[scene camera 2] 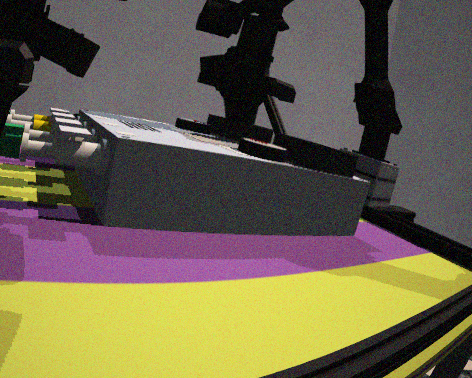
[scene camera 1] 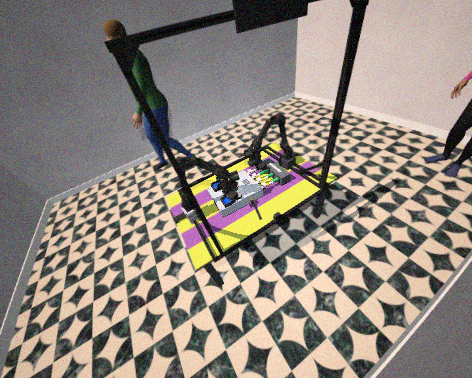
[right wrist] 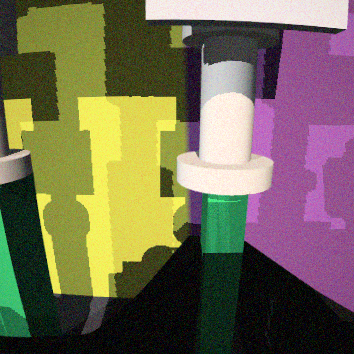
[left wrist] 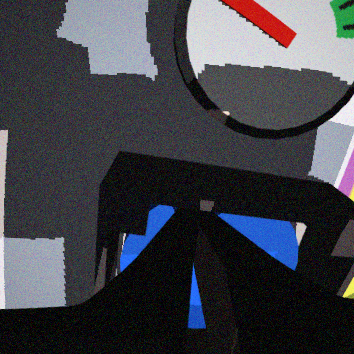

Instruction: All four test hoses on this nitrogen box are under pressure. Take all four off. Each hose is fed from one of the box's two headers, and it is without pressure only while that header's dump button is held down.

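Frame: origin at the left arm's base, x ahead, y left, z up, level; centimetres.
Seen in the pictures: left gripper, fingertip midpoint: (scene camera 1: 229, 198) (left wrist: 190, 216); right gripper, fingertip midpoint: (scene camera 1: 258, 170) (right wrist: 211, 246); left arm's base, origin of the base link: (scene camera 2: 371, 157) (scene camera 1: 189, 207); right arm's base, origin of the base link: (scene camera 1: 287, 157).
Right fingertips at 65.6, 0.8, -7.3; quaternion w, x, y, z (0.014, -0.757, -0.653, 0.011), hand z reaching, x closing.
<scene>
Pixels of each thing's top centre, then the offset from my right fingertips to it, as dx, dy, dz. "pt": a spot on its surface instead. Level surfaces: height alone.
- purple mat, its level: dz -3.9
- blue dump button, middle of its top: (left wrist: 210, 269) -41.2, -13.9, +4.9
- green hose, surface spot: (right wrist: 223, 225) pt -2.1, +0.3, +2.6
- grey stub, surface spot: (right wrist: 228, 77) pt -5.7, +0.8, +2.3
- round gauge, surface spot: (left wrist: 267, 53) pt -33.3, -14.9, +5.6
- grey block, surface spot: (scene camera 1: 280, 173) pt +5.7, -20.6, +4.1
The grey nitrogen box (scene camera 1: 249, 192) (scene camera 2: 216, 195) (left wrist: 116, 42) lies on the yellow and purple mat (scene camera 1: 279, 202) (scene camera 2: 234, 330). My left gripper (scene camera 1: 229, 188) (scene camera 2: 242, 116) (left wrist: 190, 216) is shut with nothing between its fingers, and its tips rest on a blue dump button (left wrist: 261, 233). A second blue button (scene camera 1: 228, 201) lies nearer the front. My right gripper (scene camera 1: 258, 165) (right wrist: 211, 246) is shut on a green hose (right wrist: 223, 225) just below its white collar (right wrist: 225, 173). The hose's white end sits over a grey stub (right wrist: 228, 77) under the box's white block. Another green hose (right wrist: 12, 267) stands to its left.
A round gauge (left wrist: 267, 53) with a red needle sits beside the pressed button. A person in a green top (scene camera 1: 146, 86) walks behind the table. Black frame posts (scene camera 1: 343, 94) (scene camera 1: 156, 127) stand at the mat's edges. A grey block (scene camera 1: 280, 173) lies by the hose ends.
</scene>
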